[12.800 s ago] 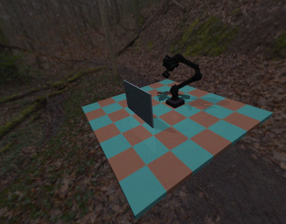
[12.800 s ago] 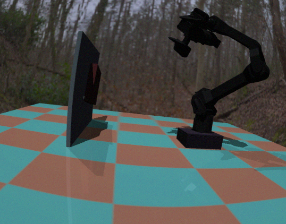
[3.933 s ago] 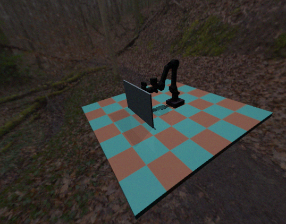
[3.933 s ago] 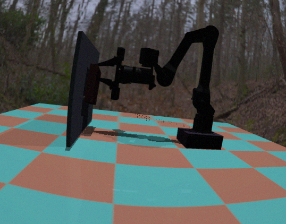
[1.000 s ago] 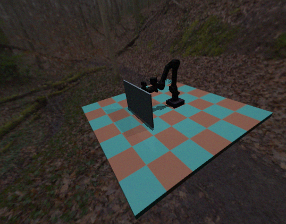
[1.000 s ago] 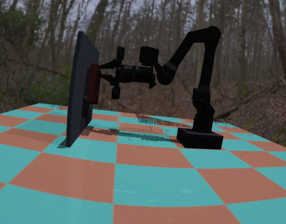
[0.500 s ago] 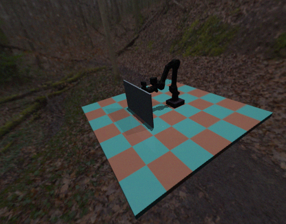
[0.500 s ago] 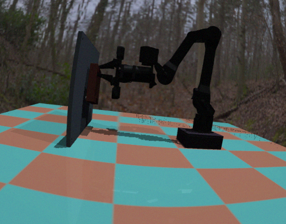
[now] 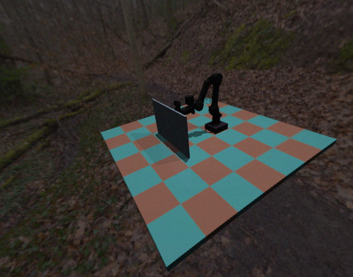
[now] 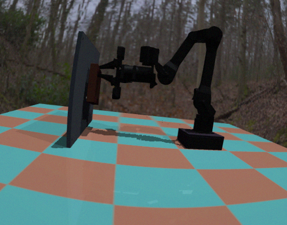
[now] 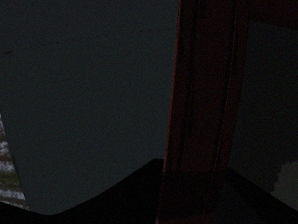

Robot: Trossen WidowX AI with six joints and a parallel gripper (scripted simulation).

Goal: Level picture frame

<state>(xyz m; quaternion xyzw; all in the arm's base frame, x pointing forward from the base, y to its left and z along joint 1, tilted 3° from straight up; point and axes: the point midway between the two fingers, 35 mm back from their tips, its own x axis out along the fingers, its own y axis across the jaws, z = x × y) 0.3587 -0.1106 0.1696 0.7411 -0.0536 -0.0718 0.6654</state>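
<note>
Now: the dark red picture frame 5 cm below my gripper tip and 1 cm to the left of it. Round my gripper tip: grey wall panel 6 cm below, 2 cm to the left, 2 cm ahead.
</note>
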